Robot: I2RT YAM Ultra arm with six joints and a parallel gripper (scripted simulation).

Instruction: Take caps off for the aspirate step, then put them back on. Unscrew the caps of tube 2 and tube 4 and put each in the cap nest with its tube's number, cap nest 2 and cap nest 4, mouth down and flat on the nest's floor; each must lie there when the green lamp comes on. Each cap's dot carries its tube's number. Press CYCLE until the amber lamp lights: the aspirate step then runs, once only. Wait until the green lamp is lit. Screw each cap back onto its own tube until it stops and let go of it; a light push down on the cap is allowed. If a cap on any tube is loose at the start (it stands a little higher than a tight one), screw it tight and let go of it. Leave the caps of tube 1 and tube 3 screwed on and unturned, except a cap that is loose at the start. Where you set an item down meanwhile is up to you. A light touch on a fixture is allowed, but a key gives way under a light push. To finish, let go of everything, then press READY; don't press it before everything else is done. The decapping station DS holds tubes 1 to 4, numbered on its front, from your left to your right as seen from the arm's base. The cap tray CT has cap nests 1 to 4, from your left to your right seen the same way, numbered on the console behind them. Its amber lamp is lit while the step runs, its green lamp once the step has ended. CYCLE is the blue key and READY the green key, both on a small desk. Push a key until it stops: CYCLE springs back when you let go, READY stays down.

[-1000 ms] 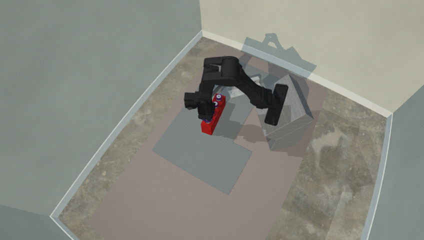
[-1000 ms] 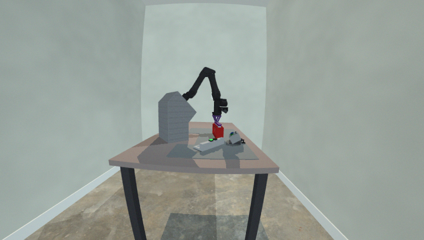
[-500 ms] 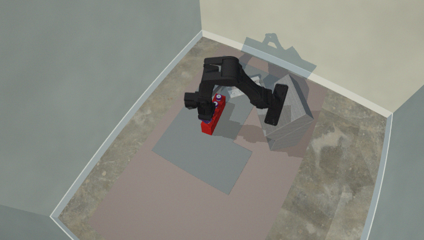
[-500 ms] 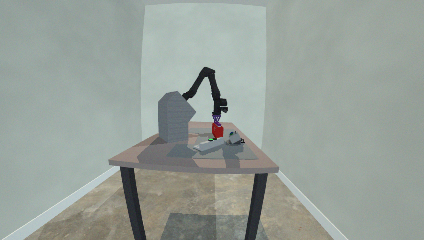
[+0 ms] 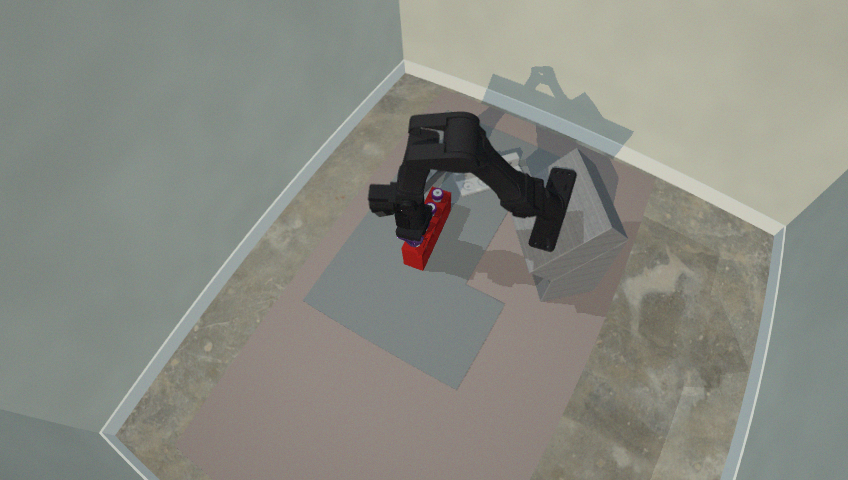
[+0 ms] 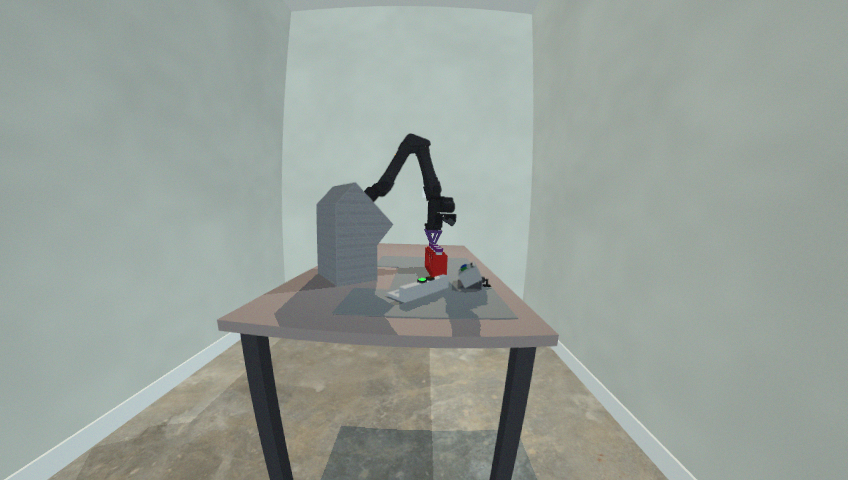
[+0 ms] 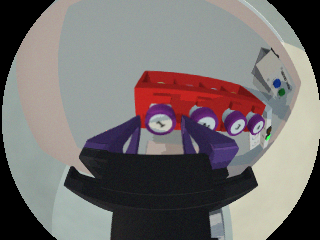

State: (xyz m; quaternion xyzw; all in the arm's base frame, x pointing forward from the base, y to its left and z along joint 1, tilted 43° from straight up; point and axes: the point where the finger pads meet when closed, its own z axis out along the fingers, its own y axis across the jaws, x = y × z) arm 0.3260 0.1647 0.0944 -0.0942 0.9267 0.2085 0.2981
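The green ready key is 260 mm to the right of my hand, 150 mm ahead of it and 50 mm below it. The rest, counted from my hand: blue cycle key 220 mm to the right, 150 mm ahead, 50 mm below; then key desk 240 mm to the right, 170 mm ahead, 70 mm below.
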